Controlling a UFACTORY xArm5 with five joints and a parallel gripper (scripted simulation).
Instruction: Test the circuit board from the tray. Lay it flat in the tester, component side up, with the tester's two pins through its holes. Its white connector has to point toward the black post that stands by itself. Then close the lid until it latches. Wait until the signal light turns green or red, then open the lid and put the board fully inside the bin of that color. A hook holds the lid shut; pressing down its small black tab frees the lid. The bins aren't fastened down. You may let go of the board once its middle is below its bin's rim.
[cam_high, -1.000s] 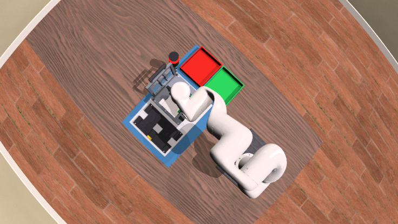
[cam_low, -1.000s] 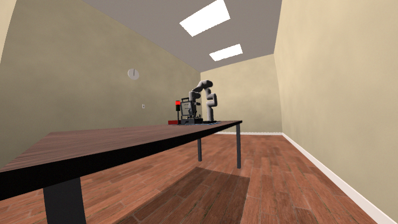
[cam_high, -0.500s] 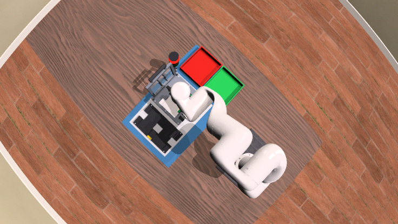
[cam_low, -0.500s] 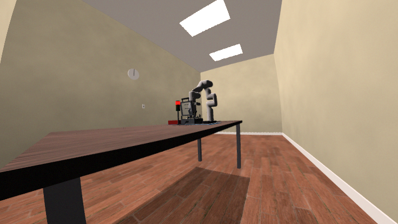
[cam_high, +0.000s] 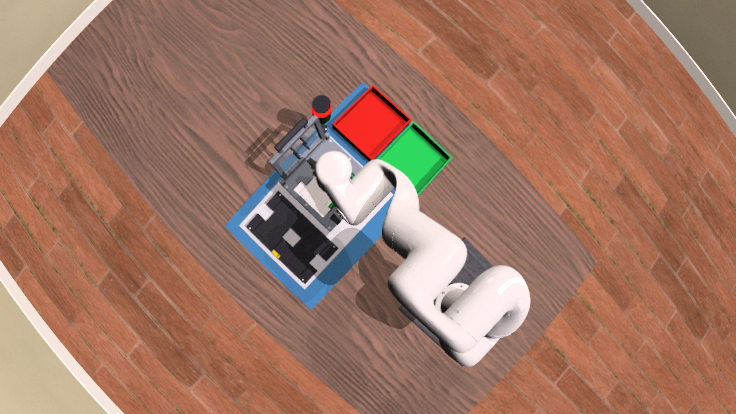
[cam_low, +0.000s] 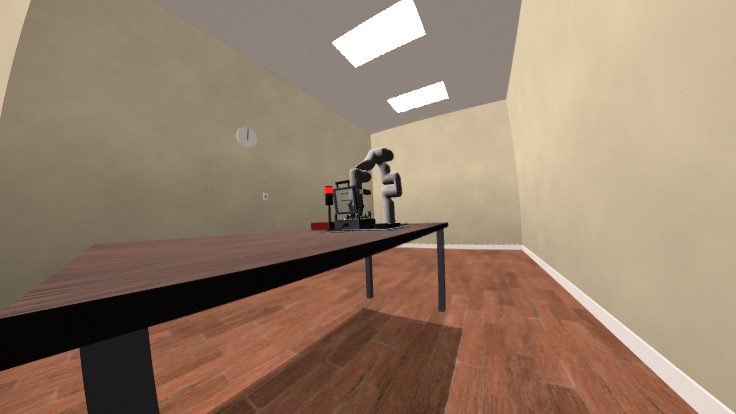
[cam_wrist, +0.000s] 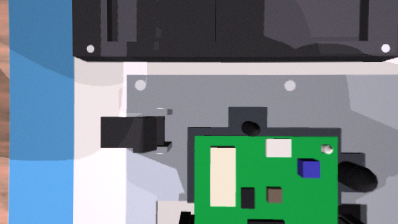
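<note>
Now: hand 10 mm above the green circuit board. Round my hand: green bin (110 mm behind, 200 mm to the right, 70 mm below); then tester lid (120 mm ahead, 100 mm above); then red bin (40 mm ahead, 200 mm to the right, 70 mm below).
</note>
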